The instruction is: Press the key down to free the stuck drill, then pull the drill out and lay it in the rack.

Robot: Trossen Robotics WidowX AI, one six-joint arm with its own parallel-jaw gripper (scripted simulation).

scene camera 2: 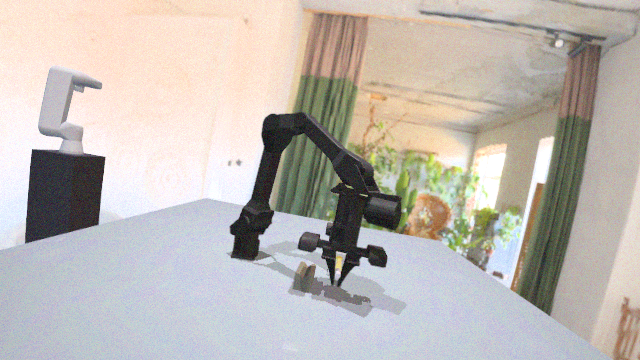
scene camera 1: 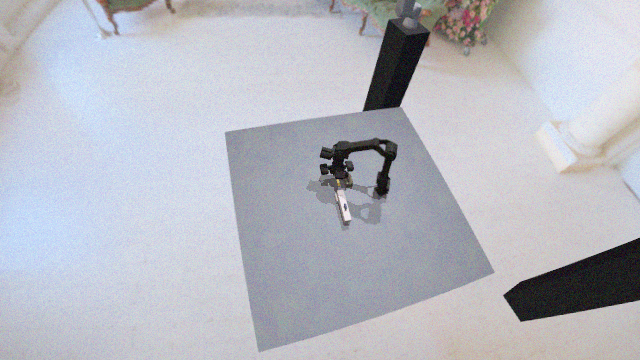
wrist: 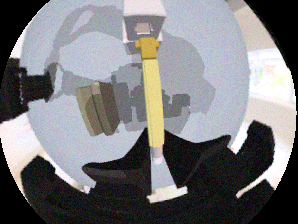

Labels:
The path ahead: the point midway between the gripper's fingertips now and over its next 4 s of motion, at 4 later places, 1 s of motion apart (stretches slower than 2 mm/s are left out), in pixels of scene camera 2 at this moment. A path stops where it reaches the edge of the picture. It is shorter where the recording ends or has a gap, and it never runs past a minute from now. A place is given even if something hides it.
My gripper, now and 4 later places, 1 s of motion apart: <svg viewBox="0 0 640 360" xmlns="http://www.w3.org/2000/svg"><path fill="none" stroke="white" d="M335 285L335 278L336 273L319 271L303 277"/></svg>

